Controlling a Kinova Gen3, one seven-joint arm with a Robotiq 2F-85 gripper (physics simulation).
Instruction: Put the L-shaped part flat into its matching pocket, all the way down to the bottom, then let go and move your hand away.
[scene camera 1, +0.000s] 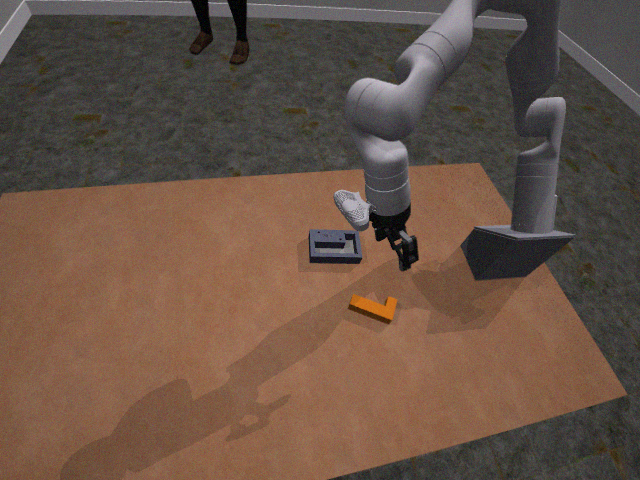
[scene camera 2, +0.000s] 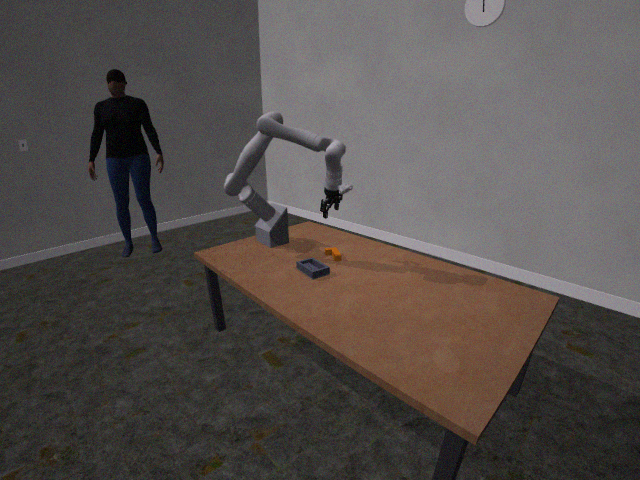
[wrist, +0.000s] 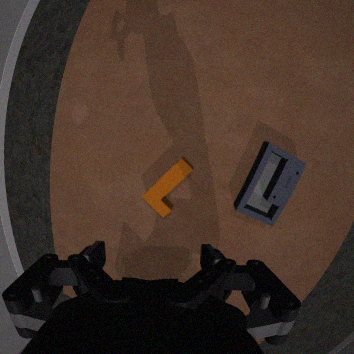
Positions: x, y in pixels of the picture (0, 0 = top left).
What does the orange L-shaped part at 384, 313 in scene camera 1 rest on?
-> The table.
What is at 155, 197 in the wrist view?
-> An orange L-shaped part.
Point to the gripper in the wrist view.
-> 152, 253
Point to the gripper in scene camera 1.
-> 392, 253
